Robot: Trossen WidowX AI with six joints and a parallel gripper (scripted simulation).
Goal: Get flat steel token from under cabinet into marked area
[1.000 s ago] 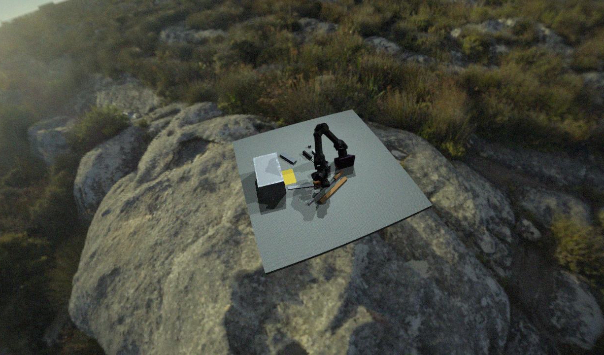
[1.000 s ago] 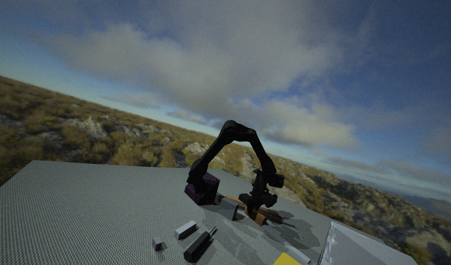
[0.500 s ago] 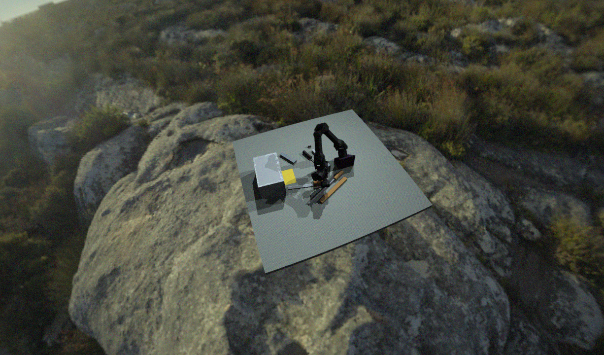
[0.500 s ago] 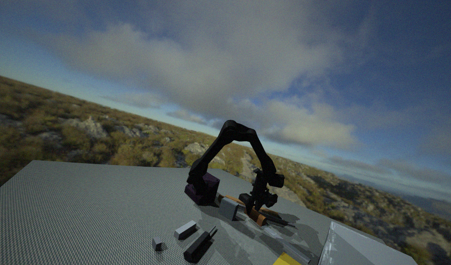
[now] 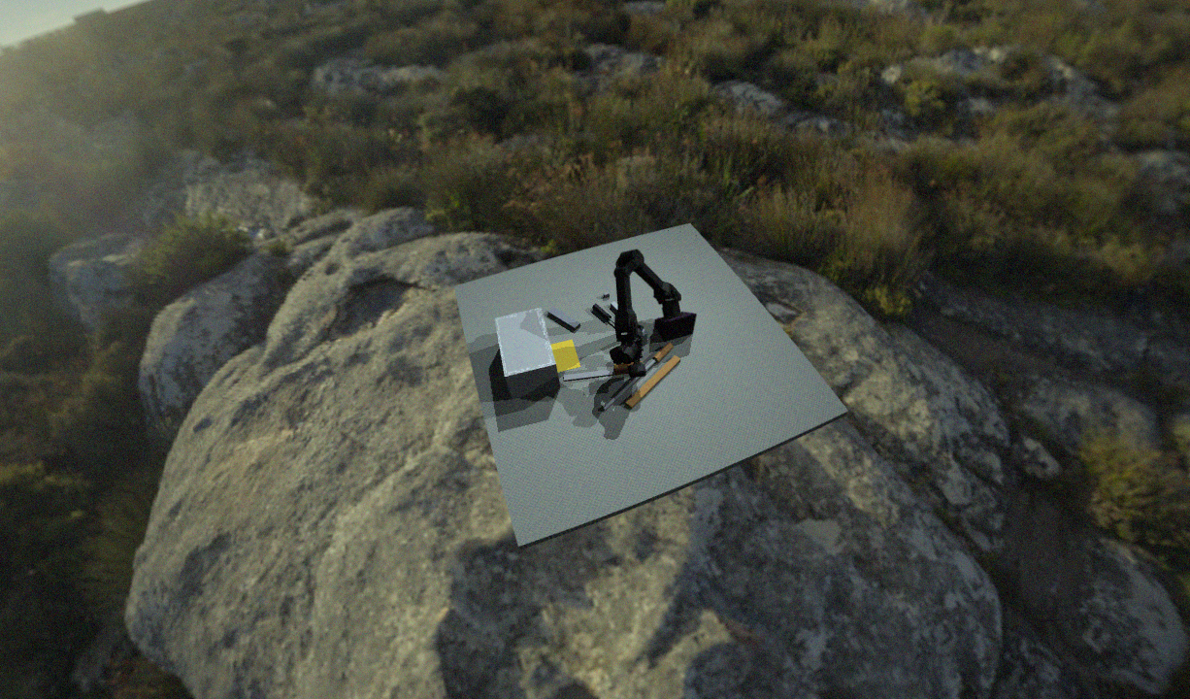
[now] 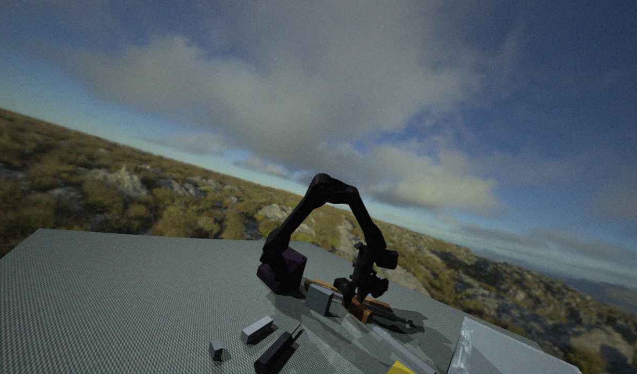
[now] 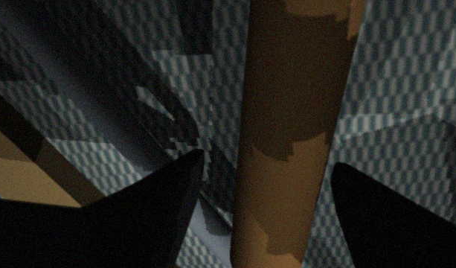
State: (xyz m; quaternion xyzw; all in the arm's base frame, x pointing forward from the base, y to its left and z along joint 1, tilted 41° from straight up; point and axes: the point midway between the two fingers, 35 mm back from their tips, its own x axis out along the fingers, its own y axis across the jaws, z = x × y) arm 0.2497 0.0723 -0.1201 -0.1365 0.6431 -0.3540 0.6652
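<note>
Right now the wooden stick is 50 mm behind my gripper tip and 90 mm to the left of it. Round my gripper tip: grey bar (90 mm behind, 320 mm to the right); then grey block (70 mm behind, 110 mm to the right, 30 mm above); then small grey cube (80 mm behind, 420 mm to the right).
</note>
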